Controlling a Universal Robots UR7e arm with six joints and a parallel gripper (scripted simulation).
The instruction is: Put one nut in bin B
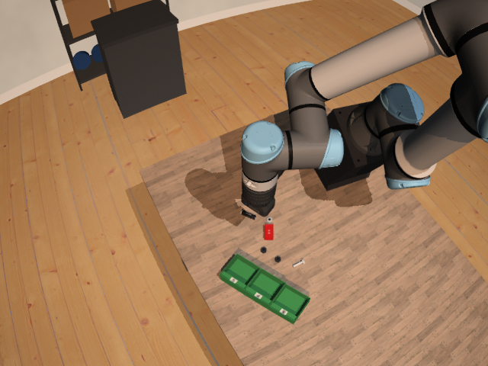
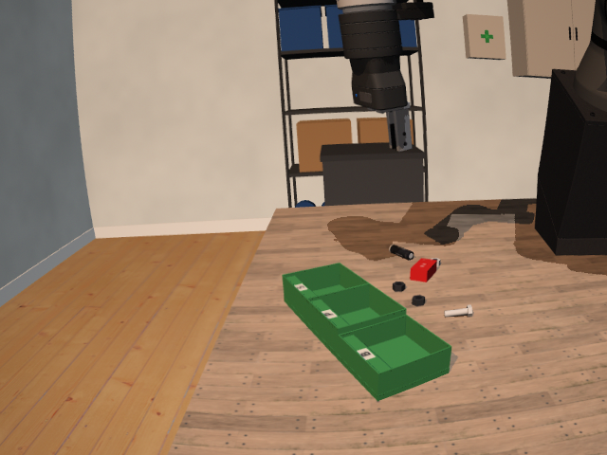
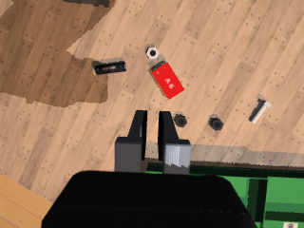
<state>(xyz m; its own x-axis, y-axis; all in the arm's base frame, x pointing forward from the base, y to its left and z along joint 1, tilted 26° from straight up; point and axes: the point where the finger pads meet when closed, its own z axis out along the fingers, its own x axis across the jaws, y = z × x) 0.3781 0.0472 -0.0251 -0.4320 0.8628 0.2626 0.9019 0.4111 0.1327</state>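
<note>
The green tray lies 70 mm ahead of my hand, 150 mm to the left of it and 190 mm below it. From my hand the other things lie so: red block (40 mm behind, 30 mm to the right, 200 mm below); black cylinder (10 mm behind, 110 mm to the right, 200 mm below); pale washer-like part (60 mm behind, 60 mm to the right, 200 mm below).
</note>
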